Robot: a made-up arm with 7 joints. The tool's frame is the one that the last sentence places. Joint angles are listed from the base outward.
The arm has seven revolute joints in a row. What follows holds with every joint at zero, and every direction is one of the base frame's. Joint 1 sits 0.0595 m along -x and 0.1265 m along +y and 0.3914 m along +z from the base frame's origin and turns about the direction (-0.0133, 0.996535, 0.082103). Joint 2 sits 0.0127 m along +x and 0.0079 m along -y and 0.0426 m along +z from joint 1 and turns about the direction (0.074, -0.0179, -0.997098). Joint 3 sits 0.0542 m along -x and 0.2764 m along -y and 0.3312 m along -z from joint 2 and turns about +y. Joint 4 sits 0.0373 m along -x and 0.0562 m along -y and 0.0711 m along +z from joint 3 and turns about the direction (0.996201, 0.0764, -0.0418). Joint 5 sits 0.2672 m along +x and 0.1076 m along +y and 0.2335 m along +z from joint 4 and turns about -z. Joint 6 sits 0.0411 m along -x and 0.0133 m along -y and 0.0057 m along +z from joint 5 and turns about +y. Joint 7 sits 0.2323 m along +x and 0.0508 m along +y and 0.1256 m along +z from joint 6 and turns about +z. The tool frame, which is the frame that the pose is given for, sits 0.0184 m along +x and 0.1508 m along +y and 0.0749 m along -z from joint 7; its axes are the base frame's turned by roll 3.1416, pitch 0 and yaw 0 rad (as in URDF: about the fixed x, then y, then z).
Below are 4 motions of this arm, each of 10 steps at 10 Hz.
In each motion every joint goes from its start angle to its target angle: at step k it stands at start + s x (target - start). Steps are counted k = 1, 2, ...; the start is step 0. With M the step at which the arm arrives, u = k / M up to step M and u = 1 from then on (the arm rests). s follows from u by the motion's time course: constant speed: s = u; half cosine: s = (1 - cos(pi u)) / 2; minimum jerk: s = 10 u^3 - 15 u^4 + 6 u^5.
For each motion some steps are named. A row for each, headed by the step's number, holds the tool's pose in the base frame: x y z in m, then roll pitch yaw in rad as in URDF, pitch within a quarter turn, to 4 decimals.
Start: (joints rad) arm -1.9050 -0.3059 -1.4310 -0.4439 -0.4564 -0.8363 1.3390
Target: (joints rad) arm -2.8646 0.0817 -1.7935 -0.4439 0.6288 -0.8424 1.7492
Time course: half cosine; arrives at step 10
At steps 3, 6, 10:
3: 0.1754 0.0379 0.1457 -1.2807 -0.3144 1.4039
6: 0.3061 0.0721 0.2654 -2.0431 -0.1419 2.0152
10: 0.3673 0.0974 0.4235 -2.4433 0.3251 2.2050

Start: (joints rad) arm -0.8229 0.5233 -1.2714 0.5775 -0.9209 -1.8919 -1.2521
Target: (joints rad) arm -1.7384 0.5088 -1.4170 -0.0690 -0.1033 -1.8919 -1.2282
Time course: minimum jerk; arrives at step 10
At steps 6, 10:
6: 0.0045 0.2547 -0.3624 1.4076 0.6642 -2.0370
10: 0.2440 0.3875 -0.1950 2.0252 0.9917 -1.4361

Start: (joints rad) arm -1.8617 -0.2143 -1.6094 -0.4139 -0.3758 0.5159 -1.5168
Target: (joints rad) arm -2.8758 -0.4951 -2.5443 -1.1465 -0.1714 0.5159 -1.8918
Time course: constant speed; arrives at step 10
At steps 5, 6, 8, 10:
5: 0.0104 -0.0421 0.0620 0.8726 0.3138 -1.0936
6: 0.0754 -0.0737 0.0679 1.0301 0.1411 -0.9858
8: 0.1979 -0.1436 0.1235 1.2588 -0.2699 -0.8812
10: 0.2882 -0.2182 0.2331 1.4464 -0.7207 -0.9075

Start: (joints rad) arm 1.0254 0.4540 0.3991 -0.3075 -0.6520 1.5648 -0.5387
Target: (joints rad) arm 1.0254 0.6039 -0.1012 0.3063 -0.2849 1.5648 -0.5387
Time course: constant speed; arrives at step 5
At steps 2, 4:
2: -0.3171 -0.0062 0.1487 0.1382 0.3516 -2.5790
4: -0.2223 -0.0020 0.1700 0.4039 0.5196 -2.7014

